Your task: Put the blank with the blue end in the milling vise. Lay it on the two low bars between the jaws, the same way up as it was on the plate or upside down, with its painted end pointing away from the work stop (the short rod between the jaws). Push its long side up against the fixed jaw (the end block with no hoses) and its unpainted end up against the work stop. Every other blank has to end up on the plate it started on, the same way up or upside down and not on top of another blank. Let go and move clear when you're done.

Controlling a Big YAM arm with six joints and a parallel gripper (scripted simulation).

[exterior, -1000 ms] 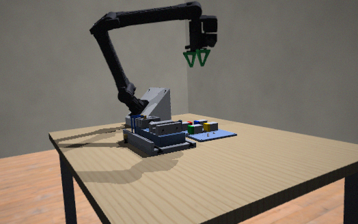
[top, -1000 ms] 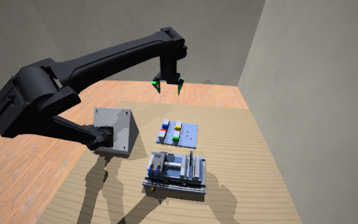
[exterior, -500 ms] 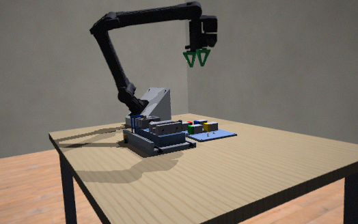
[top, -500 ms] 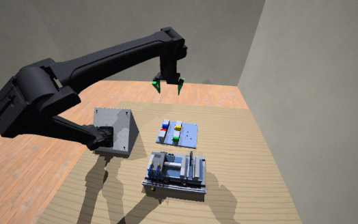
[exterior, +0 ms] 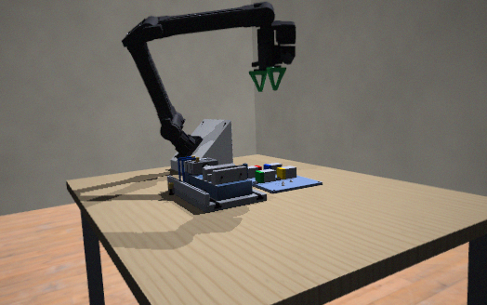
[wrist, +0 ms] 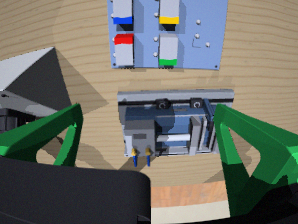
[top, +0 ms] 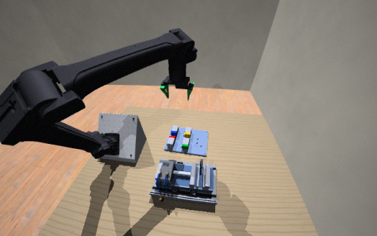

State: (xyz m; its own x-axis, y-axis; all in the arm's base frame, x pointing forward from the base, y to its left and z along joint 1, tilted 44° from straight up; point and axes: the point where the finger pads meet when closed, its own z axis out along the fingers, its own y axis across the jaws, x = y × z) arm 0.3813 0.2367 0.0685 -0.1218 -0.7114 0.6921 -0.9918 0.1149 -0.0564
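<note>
Now: the blue-ended blank 40 mm behind my hand, 50 mm to the left of it and 290 mm below it. From my hand the other things lie so: green-ended blank 40 mm ahead, 50 mm to the right, 290 mm below; then yellow-ended blank 50 mm ahead, 40 mm to the left, 290 mm below; then red-ended blank 50 mm behind, 40 mm to the right, 290 mm below.
</note>
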